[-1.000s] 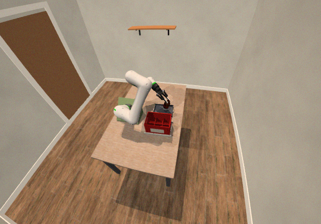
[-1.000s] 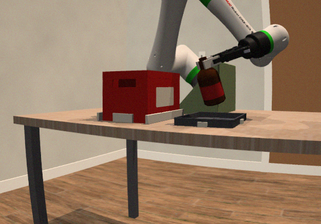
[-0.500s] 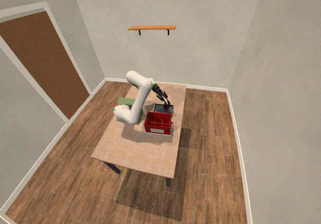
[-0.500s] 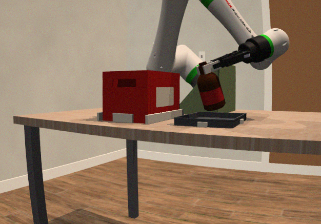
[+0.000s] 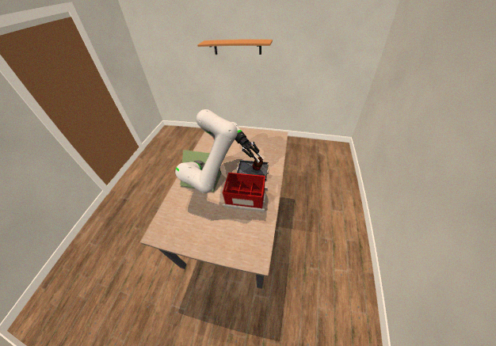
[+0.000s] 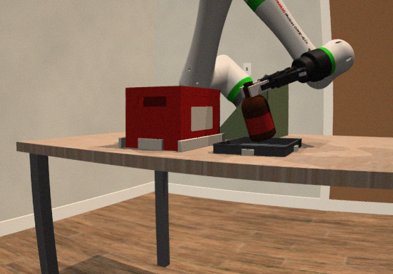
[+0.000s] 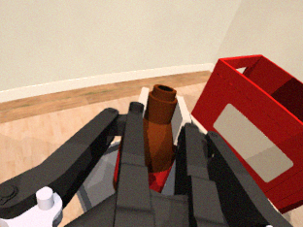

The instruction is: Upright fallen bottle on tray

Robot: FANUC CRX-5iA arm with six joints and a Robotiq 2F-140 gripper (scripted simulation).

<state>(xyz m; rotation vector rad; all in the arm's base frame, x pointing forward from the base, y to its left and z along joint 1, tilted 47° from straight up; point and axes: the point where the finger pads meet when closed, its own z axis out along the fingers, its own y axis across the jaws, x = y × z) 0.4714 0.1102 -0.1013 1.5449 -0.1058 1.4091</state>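
The brown bottle is 60 mm below my hand. Also, from my hand: dark tray 50 mm behind, 160 mm below; red crate 60 mm behind, 280 mm to the right, 90 mm below.
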